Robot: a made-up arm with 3 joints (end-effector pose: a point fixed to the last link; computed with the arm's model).
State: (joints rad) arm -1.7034 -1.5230 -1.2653
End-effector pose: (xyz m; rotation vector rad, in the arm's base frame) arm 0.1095 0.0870 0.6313 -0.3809 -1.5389 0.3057
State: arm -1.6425 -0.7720 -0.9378
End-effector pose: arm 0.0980 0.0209 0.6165 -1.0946 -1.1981 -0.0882
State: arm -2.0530 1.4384 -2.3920
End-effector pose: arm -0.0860 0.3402 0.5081 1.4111 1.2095 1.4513
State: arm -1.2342 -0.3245 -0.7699
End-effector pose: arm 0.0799 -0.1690 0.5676 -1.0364 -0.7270 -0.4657
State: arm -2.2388 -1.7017 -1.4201
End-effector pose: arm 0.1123 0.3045 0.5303 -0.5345 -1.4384 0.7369
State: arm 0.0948 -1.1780 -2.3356
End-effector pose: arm 0.0565 -0.4311 0.0416 1.3949 -0.4811 -2.0539
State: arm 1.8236 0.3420 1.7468
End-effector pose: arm -0.1034 0.0726 -0.0445 1.5523 -1.4186 1.4685
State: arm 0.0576 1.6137 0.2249
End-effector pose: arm -0.0718 -0.3055 0.1735 0.2259 1.6022 0.2202
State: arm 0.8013 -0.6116 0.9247
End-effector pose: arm 0.0637 -0.1458 -0.0170 0.4426 -0.8758 0.6062
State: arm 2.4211 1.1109 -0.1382
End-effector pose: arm -0.0377 0.2901 -0.0031 2.0383 0.6277 1.2318
